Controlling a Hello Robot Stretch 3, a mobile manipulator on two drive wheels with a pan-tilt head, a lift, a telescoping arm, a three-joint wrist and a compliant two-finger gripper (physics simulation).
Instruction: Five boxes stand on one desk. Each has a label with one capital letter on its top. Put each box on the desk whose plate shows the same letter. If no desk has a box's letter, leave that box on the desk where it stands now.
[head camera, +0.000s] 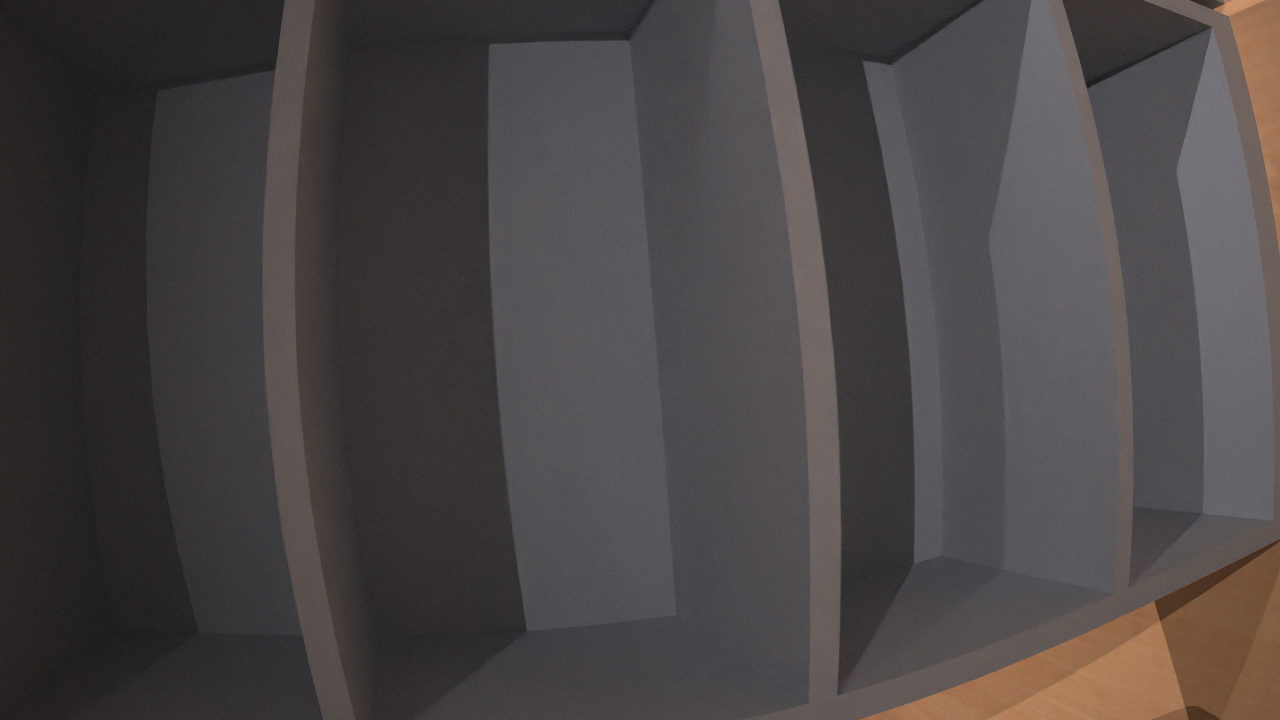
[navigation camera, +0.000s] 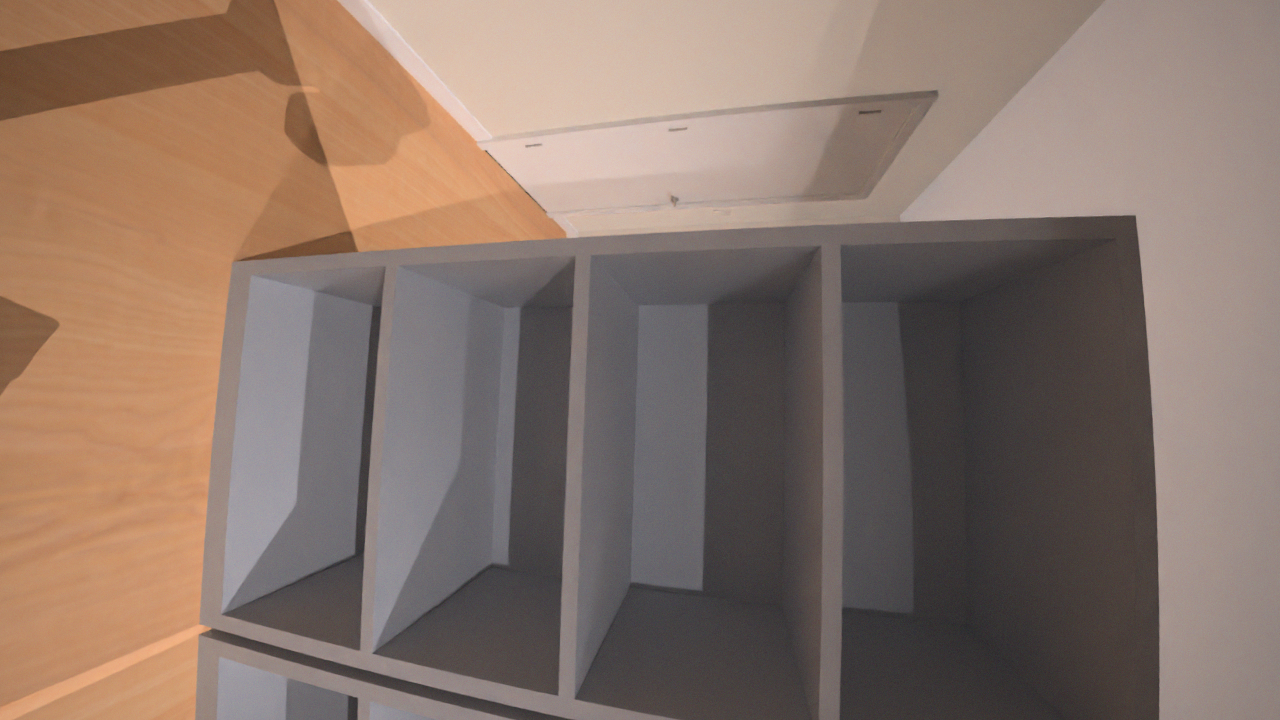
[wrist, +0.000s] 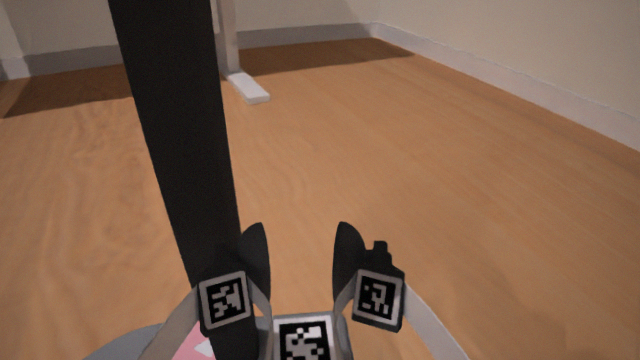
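Observation:
My gripper (wrist: 300, 250) is open, with its two dark fingertips apart and floor showing between them. It hangs above the wood floor, and nothing is between the fingers. A white desk leg with a flat foot (wrist: 249, 89) stands on the floor farther off, at the upper left of the wrist view; its desk top is out of view. No boxes, box labels or desk letter plates show in any of the three views.
A tall grey shelf unit (head camera: 821, 402) (navigation camera: 575, 447) fills much of the head and navigation views. Another unit (navigation camera: 277, 651) adjoins it. A pale door (navigation camera: 751, 156) is in the wall beyond. My dark mast (wrist: 175, 125) crosses the wrist view. A wall with a baseboard (wrist: 500, 77) runs along the right.

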